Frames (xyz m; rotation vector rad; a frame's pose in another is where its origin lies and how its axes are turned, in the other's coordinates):
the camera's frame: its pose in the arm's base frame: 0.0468 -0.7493 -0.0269 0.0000 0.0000 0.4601
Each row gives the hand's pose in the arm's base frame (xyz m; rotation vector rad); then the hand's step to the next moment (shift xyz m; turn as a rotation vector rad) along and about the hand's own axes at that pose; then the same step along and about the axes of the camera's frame.
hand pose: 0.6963 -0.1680 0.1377 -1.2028 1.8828 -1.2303
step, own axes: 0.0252 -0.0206 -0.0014 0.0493 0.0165 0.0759
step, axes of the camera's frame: -0.0152 -0.0212 0.0195 0.0004 -0.0799 -0.0455
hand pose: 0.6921 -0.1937 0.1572 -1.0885 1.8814 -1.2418
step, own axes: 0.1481 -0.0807 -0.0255 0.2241 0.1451 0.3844
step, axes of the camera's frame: -0.1204 -0.0942 0.0756 0.0125 -0.3699 -0.2865
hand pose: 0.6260 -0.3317 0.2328 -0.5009 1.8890 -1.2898
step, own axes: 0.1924 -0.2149 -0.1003 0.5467 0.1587 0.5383
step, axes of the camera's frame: -0.2673 -0.0458 0.1404 -0.1949 -0.6117 -0.4490
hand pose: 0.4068 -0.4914 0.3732 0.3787 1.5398 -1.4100
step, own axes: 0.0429 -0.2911 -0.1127 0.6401 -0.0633 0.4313
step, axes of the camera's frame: -0.2602 0.1323 0.1185 -0.4292 -0.4973 -0.4102
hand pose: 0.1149 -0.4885 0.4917 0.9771 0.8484 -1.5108
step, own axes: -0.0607 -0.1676 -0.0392 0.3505 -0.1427 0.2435
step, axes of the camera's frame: -0.1024 0.1455 0.0408 -0.3273 -0.2158 -0.2209
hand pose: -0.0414 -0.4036 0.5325 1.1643 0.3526 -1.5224
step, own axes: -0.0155 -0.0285 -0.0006 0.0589 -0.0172 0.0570
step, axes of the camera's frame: -0.0154 0.0285 0.0019 -0.0628 -0.0483 -0.0272
